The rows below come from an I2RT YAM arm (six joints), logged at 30 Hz.
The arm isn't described. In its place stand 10 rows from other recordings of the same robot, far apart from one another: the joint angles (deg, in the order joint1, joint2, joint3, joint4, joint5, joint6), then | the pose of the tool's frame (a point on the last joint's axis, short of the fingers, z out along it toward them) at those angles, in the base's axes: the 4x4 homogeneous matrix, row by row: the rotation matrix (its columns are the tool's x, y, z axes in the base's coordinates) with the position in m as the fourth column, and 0 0 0 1 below.
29.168 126.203 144.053 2.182 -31.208 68.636 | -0.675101 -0.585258 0.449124 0.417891; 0.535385 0.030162 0.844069 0.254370; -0.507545 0.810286 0.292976 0.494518; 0 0 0 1
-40.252 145.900 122.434 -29.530 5.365 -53.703 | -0.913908 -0.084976 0.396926 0.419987; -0.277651 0.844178 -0.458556 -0.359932; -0.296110 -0.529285 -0.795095 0.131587; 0 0 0 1
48.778 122.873 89.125 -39.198 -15.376 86.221 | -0.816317 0.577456 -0.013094 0.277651; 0.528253 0.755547 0.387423 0.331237; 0.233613 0.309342 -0.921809 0.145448; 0 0 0 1
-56.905 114.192 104.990 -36.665 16.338 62.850 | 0.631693 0.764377 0.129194 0.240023; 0.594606 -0.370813 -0.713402 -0.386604; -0.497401 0.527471 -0.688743 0.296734; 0 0 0 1
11.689 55.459 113.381 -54.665 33.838 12.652 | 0.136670 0.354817 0.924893 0.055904; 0.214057 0.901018 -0.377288 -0.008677; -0.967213 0.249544 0.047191 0.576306; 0 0 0 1
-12.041 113.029 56.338 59.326 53.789 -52.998 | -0.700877 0.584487 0.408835 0.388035; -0.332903 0.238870 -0.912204 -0.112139; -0.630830 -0.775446 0.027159 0.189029; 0 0 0 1
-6.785 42.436 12.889 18.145 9.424 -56.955 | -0.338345 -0.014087 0.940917 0.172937; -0.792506 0.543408 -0.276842 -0.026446; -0.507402 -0.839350 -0.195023 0.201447; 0 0 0 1
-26.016 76.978 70.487 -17.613 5.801 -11.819 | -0.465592 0.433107 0.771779 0.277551; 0.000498 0.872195 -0.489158 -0.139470; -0.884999 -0.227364 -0.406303 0.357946; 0 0 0 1
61.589 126.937 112.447 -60.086 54.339 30.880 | -0.604048 -0.116443 0.788396 0.242434; -0.487776 0.836347 -0.250196 0.387376; -0.630239 -0.535691 -0.561991 0.229964; 0 0 0 1
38.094 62.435 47.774 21.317 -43.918 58.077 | -0.789166 -0.599126 0.135145 0.180738; 0.158209 0.014313 0.987302 0.173063; -0.593453 0.800527 0.083492 0.355120; 0 0 0 1
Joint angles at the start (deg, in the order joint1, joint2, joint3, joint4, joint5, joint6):
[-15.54, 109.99, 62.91, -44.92, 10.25, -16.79]
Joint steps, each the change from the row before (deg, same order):
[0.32, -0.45, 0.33, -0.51, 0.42, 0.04]
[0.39, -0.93, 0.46, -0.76, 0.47, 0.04]
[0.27, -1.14, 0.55, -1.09, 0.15, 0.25]
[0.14, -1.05, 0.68, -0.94, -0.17, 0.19]
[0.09, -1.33, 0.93, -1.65, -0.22, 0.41]
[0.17, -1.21, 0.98, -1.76, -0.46, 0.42]
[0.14, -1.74, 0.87, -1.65, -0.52, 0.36]
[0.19, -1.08, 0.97, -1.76, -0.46, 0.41]
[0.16, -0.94, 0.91, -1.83, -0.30, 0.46]
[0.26, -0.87, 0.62, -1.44, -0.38, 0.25]
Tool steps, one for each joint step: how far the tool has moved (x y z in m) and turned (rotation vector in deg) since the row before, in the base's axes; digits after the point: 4 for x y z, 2 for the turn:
[0.0009, 0.0013, 0.0036, -0.48, -0.16, 0.29]
[0.0009, 0.0017, 0.0066, -0.62, -0.49, 0.36]
[0.0003, 0.0014, 0.0081, -0.31, -0.59, 0.03]
[0.0007, 0.0007, 0.0081, -0.04, -0.84, -0.05]
[-0.0001, 0.0007, 0.0105, 0.05, -0.72, -0.31]
[-0.0003, 0.0013, 0.0101, 0.33, -0.61, -0.23]
[-0.0014, 0.0015, 0.0125, 0.27, -1.12, -0.20]
[-0.0009, 0.0016, 0.0095, 0.38, -0.46, -0.19]
[-0.0014, 0.0014, 0.0085, 0.29, -0.17, -0.28]
[-0.0016, 0.0021, 0.0069, 0.36, -0.18, 0.03]

